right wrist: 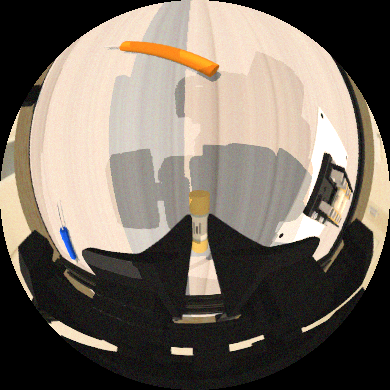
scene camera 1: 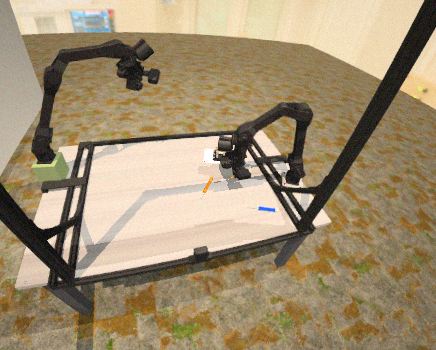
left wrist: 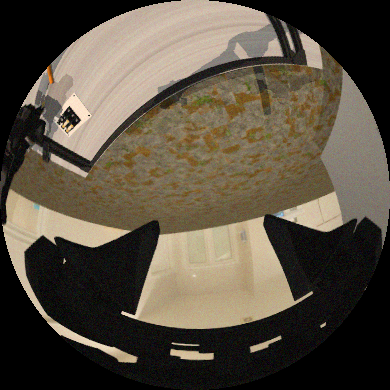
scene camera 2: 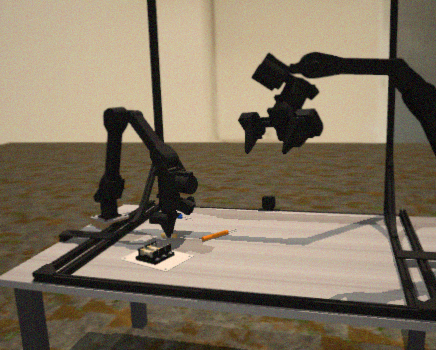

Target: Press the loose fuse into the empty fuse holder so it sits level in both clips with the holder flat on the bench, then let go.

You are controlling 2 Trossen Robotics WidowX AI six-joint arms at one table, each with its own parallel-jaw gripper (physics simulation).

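Pixels of known places: left gripper, between the fingertips: [scene camera 1: 144,80] [left wrist: 213,223] [scene camera 2: 264,152]; right gripper, between the fingertips: [right wrist: 198,218] [scene camera 1: 234,177] [scene camera 2: 169,236]; left arm's base, origin of its link: [scene camera 1: 46,159]; right arm's base, origin of its link: [scene camera 1: 292,180] [scene camera 2: 109,216].
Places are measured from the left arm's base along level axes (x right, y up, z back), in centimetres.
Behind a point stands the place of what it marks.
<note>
The loose fuse [right wrist: 200,227] @(x 6.5, y -9.4, z -85.0 cm) [scene camera 2: 174,235] @(x 6.3, y -9.8, z -83.0 cm), with gold caps and a pale printed middle, is pinched between the fingertips of my right gripper [right wrist: 198,218] @(x 6.6, y -10.5, z -85.0 cm) [scene camera 2: 170,235] @(x 6.6, y -10.5, z -85.0 cm). It is at or just above the table; contact is unclear. The black fuse holder [scene camera 2: 155,254] @(x -13.6, y -8.2, z -78.8 cm) [right wrist: 320,187] @(x -6.1, y -9.7, z -80.5 cm) [left wrist: 69,118] @(x -10.7, y -8.0, z -78.2 cm) sits on a white plate [scene camera 2: 177,259] @(x -9.7, y -10.6, z -74.1 cm) [right wrist: 326,137] @(x -7.5, y -10.7, z -74.3 cm) [left wrist: 80,107] @(x -11.9, y -10.7, z -73.9 cm), at the right in the right wrist view. Cream-coloured fuses stand in part of it; its empty place is unclear. My left gripper [scene camera 1: 143,85] @(x -27.7, y 23.6, z -43.1 cm) [scene camera 2: 266,151] @(x -27.7, y 23.6, z -43.1 cm) [left wrist: 213,223] @(x -27.7, y 23.6, z -43.1 cm) is open and empty, high above the table.
An orange-handled tool [scene camera 1: 208,185] @(x 12.0, y -9.7, z -70.8 cm) [scene camera 2: 215,235] @(x 10.6, y -10.0, z -70.5 cm) [right wrist: 170,56] @(x 10.1, y -9.9, z -72.1 cm) lies near the right gripper. A blue-handled tool [scene camera 1: 266,209] @(x 28.4, y -9.8, z -93.8 cm) [right wrist: 67,243] @(x 27.2, y -9.8, z -93.4 cm) lies nearer the front right in scene camera 1. Black frame bars [scene camera 1: 165,137] @(x -27.7, y -9.6, z -52.0 cm) [scene camera 2: 225,297] @(x -28.3, y -10.0, z -52.6 cm) run along the table edges. A green block [scene camera 1: 50,170] @(x 5.0, y -2.3, z -2.5 cm) is at the left arm's base.
</note>
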